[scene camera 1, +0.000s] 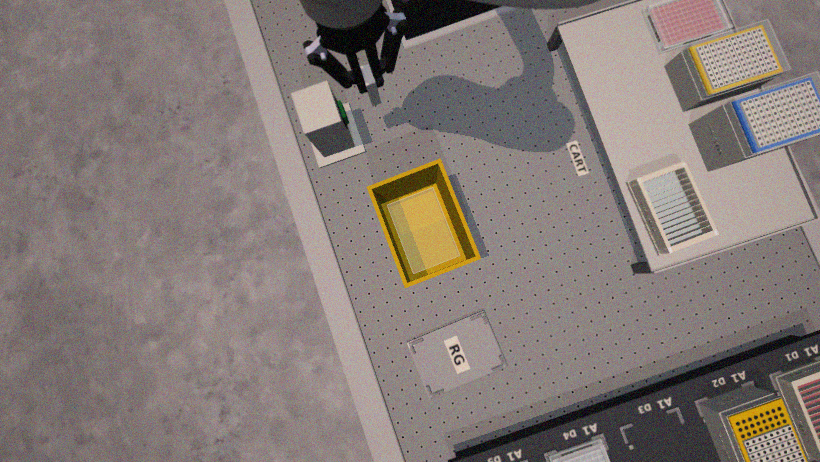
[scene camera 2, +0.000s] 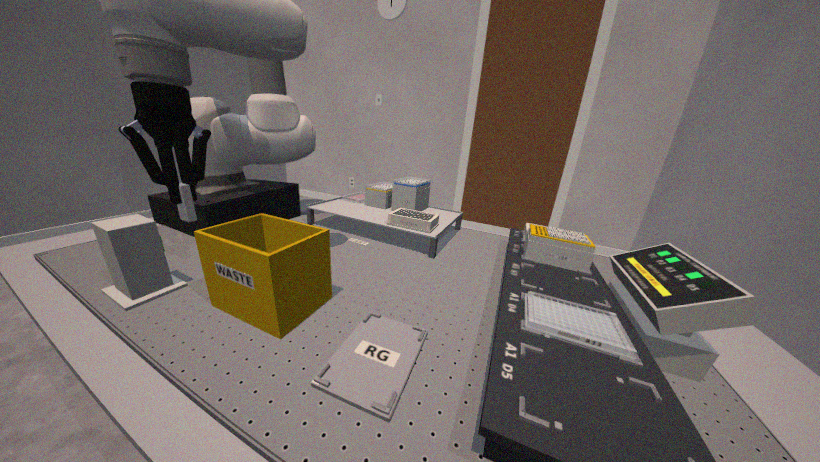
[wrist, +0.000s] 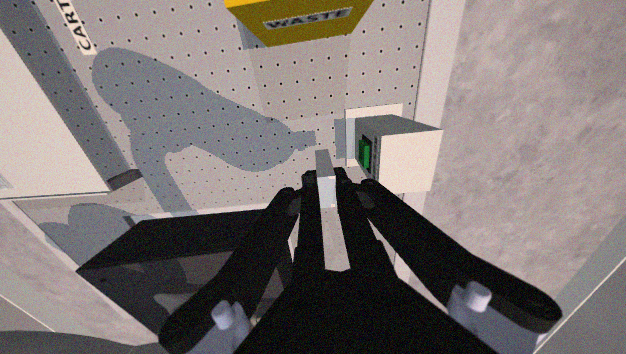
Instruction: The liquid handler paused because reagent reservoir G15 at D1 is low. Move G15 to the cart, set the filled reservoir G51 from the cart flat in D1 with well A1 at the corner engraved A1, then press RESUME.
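Frame: origin at the arm's base, x ahead, y left, z up, level; metres.
Where they show: gripper, fingertip midpoint: (scene camera 1: 374, 96) (scene camera 2: 189, 219) (wrist: 322, 161); arm's base at its link origin: (scene camera 2: 220, 190).
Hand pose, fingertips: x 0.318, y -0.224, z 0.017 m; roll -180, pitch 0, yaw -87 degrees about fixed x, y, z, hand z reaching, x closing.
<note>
Things, the pixels of their centre, and the offset from my fingertips. "pt": a spot on its surface instead. Level surfaces: height alone.
- RESUME box at the middle of its body: (wrist: 385, 147) (scene camera 1: 326, 122) (scene camera 2: 135, 257) dx -0.002, dy -0.091, dz -0.046 m
- reservoir with red liquid, surface spot: (scene camera 1: 810, 398) pt dx +0.639, dy +0.492, dz -0.027 m
- black deck at its surface level: dz -0.051 m
- reservoir with pale channels, body centre: (scene camera 1: 671, 208) (scene camera 2: 413, 219) dx +0.307, dy +0.401, dz -0.035 m
- cart at the middle of its body: (scene camera 1: 673, 124) (scene camera 2: 387, 217) dx +0.172, dy +0.485, dz -0.078 m
- yellow waste bin at the middle of its body: (scene camera 1: 423, 227) (scene camera 2: 269, 268) dx +0.219, dy +0.014, dz -0.044 m
- pink plate at the middle of its body: (scene camera 1: 687, 19) (scene camera 2: 360, 197) dx +0.010, dy +0.551, dz -0.044 m
- RG plate at the middle of its body: (scene camera 2: 377, 353) (scene camera 1: 456, 354) dx +0.440, dy +0.006, dz -0.104 m
- tilted screen at a spot on its surface: (scene camera 2: 711, 286) pt dx +0.838, dy +0.201, dz +0.030 m
My gripper (scene camera 1: 372, 94) (scene camera 2: 187, 211) (wrist: 322, 161) is shut and empty, above the board beside the RESUME box (scene camera 1: 319, 109) (scene camera 2: 134, 258) (wrist: 410, 160). Its green button (scene camera 1: 343, 111) (wrist: 364, 154) faces the gripper's side and is apart from the fingertips. A reservoir with red liquid (scene camera 1: 810, 398) sits at D1 on the black deck (scene camera 1: 688, 427) (scene camera 2: 499, 418), partly out of view in scene camera 1. A reservoir with pale channels (scene camera 1: 677, 206) (scene camera 2: 413, 219) stands on the cart (scene camera 1: 619, 86) (scene camera 2: 344, 213) (wrist: 45, 140). Neither reservoir's code is readable, so I cannot tell which is G15 or G51.
A yellow waste bin (scene camera 1: 471, 241) (scene camera 2: 258, 286) (wrist: 310, 32) stands near the RESUME box. Tip boxes (scene camera 1: 737, 60) (scene camera 1: 780, 117) and a pink plate (scene camera 1: 688, 21) are on the cart. The RG plate (scene camera 1: 482, 367) (scene camera 2: 367, 378), a tilted screen (scene camera 2: 711, 286) and the black robot base (scene camera 2: 258, 200) also show.
</note>
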